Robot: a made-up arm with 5 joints.
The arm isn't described. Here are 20 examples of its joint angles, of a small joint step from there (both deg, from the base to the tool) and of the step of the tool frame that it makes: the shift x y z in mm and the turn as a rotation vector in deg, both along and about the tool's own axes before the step.
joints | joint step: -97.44 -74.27 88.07 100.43 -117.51 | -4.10 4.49 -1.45 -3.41 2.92
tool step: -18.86 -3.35 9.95 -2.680 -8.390 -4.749
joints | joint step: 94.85 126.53 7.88 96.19 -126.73 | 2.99 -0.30 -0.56 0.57 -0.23
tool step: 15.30 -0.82 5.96 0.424 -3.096 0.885
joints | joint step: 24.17 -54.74 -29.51 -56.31 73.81 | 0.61 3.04 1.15 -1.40 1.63
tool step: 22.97 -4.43 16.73 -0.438 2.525 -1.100
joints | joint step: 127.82 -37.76 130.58 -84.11 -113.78 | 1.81 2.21 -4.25 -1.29 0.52
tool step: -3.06 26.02 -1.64 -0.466 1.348 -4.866
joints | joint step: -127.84 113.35 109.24 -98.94 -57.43 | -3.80 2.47 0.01 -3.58 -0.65
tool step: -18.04 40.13 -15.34 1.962 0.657 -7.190
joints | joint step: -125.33 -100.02 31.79 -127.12 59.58 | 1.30 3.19 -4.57 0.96 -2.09
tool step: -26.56 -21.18 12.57 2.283 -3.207 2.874
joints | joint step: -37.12 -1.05 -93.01 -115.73 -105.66 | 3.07 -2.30 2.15 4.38 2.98
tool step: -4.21 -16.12 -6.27 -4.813 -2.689 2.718
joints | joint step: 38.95 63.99 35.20 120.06 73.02 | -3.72 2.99 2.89 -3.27 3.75
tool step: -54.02 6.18 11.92 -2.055 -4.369 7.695
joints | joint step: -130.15 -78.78 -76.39 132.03 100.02 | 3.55 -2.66 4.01 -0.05 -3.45
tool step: -8.63 -37.10 -2.00 9.440 -5.013 1.745
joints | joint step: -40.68 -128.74 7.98 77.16 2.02 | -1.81 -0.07 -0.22 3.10 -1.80
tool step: 2.76 -4.02 -2.44 2.034 -4.200 -1.699
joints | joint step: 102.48 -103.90 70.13 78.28 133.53 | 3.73 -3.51 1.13 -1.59 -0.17
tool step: -6.87 -17.25 -6.92 1.207 -2.723 -4.493
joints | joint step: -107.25 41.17 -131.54 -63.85 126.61 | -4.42 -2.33 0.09 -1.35 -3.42
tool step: -14.24 -14.09 13.29 5.840 3.124 3.216
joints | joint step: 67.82 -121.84 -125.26 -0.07 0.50 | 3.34 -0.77 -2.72 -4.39 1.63
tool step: 3.89 0.12 7.06 -1.660 3.988 -1.801
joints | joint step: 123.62 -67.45 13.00 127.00 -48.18 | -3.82 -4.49 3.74 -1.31 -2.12
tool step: 26.49 -8.15 30.16 5.979 -1.066 -2.819
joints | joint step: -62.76 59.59 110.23 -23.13 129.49 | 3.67 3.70 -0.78 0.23 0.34
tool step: 7.28 -2.34 -20.21 3.500 -3.379 2.193
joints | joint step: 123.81 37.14 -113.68 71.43 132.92 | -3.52 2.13 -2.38 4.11 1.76
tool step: 32.59 41.20 2.85 -3.248 5.459 -4.749
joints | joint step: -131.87 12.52 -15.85 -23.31 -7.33 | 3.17 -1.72 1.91 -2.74 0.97
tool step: -21.34 -6.58 -8.83 -3.150 0.383 1.672
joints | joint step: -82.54 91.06 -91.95 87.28 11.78 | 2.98 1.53 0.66 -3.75 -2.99
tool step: 7.79 22.60 8.16 3.124 2.596 -1.882
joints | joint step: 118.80 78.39 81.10 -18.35 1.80 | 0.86 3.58 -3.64 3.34 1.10
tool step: 20.26 -10.73 22.40 3.429 0.132 0.517
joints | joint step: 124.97 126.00 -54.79 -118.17 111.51 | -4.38 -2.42 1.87 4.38 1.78
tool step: 51.17 24.14 -12.53 -2.480 7.425 -1.154
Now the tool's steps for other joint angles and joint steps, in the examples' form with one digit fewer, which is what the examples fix.
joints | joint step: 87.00 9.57 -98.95 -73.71 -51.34 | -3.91 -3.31 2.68 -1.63 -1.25
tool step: -6.0 4.9 -4.0 4.51 -0.63 -6.08
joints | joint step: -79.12 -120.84 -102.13 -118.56 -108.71 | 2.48 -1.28 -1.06 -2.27 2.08
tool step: 1.0 4.3 -0.4 -0.22 -1.13 -3.04
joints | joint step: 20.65 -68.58 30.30 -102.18 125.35 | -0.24 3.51 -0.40 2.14 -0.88
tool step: -9.7 -29.2 -0.2 3.69 -0.80 -0.92
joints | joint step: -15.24 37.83 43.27 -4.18 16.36 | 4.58 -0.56 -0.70 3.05 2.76
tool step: -7.2 -8.1 -8.7 0.83 -5.22 -3.66
